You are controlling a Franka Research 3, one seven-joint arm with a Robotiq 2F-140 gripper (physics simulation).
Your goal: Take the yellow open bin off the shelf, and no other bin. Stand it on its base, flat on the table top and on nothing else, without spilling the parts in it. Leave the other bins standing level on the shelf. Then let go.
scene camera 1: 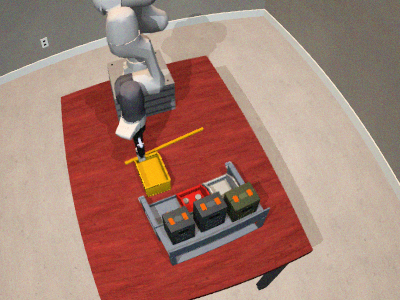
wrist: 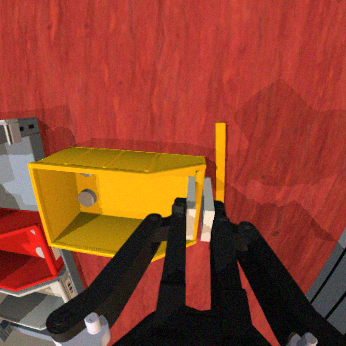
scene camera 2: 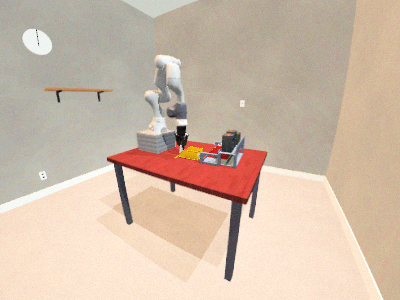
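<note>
The yellow open bin (scene camera 1: 154,172) (scene camera 2: 191,153) (wrist: 120,200) is off the shelf (scene camera 1: 215,243) and close beside its open side. It looks upright and low over the table top; whether its base touches the table is hard to tell. A round grey part (wrist: 86,198) shows inside it. My gripper (scene camera 1: 141,159) (scene camera 2: 181,149) (wrist: 197,188) is shut on the bin's end wall, one pad inside and one outside. The red bin (scene camera 1: 186,193) (wrist: 15,267) with grey parts and the whitish bin (scene camera 1: 218,185) stand on the shelf.
Two dark grey boxes (scene camera 1: 179,227) (scene camera 1: 210,214) and an olive box (scene camera 1: 242,204) with orange latches stand on the shelf behind the bins. A thin yellow strip (scene camera 1: 185,136) (wrist: 220,150) lies on the table (scene camera 1: 100,220) near the gripped end of the bin.
</note>
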